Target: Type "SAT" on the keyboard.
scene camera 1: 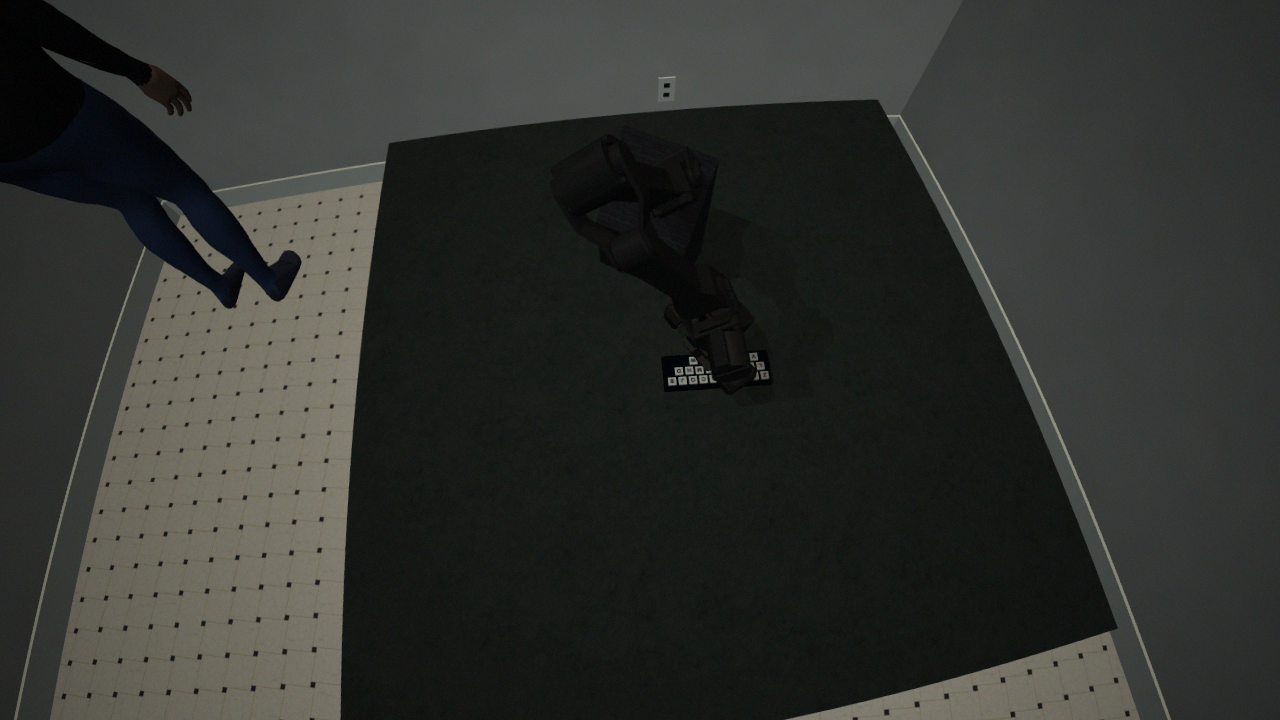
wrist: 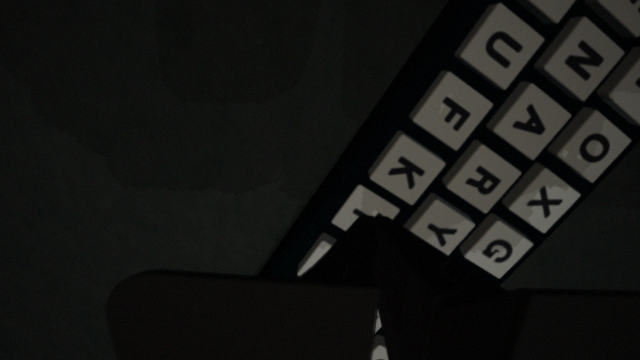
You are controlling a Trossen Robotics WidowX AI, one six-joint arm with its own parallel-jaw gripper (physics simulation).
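Places are measured from the arm's base along level axes (x ahead, y left, z up), in millimetres.
Pixels of known places: gripper, fingertip midpoint: (scene camera 1: 701,363) (wrist: 371,230); arm's base, link origin: (scene camera 1: 682,176).
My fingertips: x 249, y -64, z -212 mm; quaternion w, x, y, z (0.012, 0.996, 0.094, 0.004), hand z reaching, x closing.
Ahead of a thing's pixels: the offset from my fingertips to its top centre. Level surfaces: height alone.
The black keyboard {5 mm up, 23 mm ahead, 20 mm left} (scene camera 1: 669,364) (wrist: 425,85) with white letter keys lies on the dark surface, running diagonally in the wrist view. My gripper (scene camera 1: 735,386) (wrist: 371,230) is shut and empty. In the wrist view its dark tip overlaps the lower right part of the T key {0 mm up, 3 mm back, 4 mm left} (wrist: 364,201) and hides part of the letter; whether it touches or presses the key cannot be told. The A key {5 mm up, 31 mm ahead, 43 mm left} (wrist: 530,121) is up and to the right, past the K key {5 mm up, 3 mm ahead, 22 mm left} (wrist: 407,169) and the R key {5 mm up, 25 mm ahead, 25 mm left} (wrist: 482,177). The S key does not show in the wrist view.
The Y key {5 mm up, 18 mm ahead, 7 mm left} (wrist: 440,226) is just right of the tip and the G key {5 mm up, 38 mm ahead, 5 mm left} (wrist: 497,248) farther right. The arm (scene camera 1: 644,255) reaches over the dark surface {11 mm down} (scene camera 1: 537,501) and covers part of the keyboard. A person (scene camera 1: 134,161) stands at the far left.
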